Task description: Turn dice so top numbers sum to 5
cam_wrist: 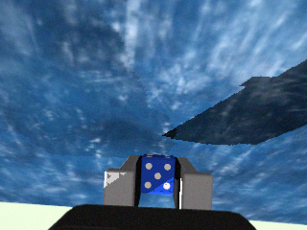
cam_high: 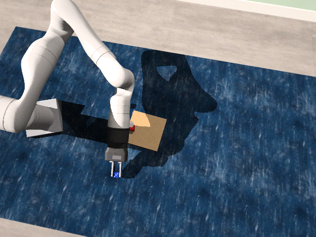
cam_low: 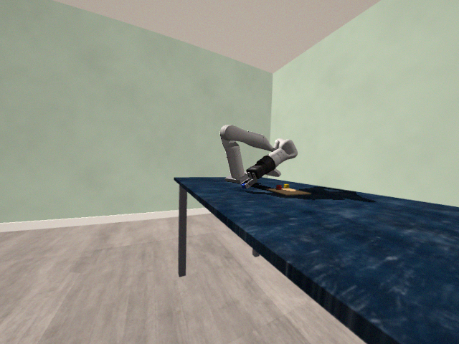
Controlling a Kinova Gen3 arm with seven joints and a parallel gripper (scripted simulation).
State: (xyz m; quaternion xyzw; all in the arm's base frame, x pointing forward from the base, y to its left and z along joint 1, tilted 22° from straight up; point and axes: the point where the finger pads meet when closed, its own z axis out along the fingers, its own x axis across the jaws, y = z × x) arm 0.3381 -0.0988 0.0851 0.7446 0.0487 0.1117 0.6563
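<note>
Right now my hand is 180 mm to the right of the red die and 20 mm above it. From my hand the other things lie so: blue die (10 mm to the right, 10 mm below); then tan mat (50 mm ahead, 190 mm to the left, 30 mm below); then yellow die (50 mm behind, 270 mm to the left, 20 mm below).
</note>
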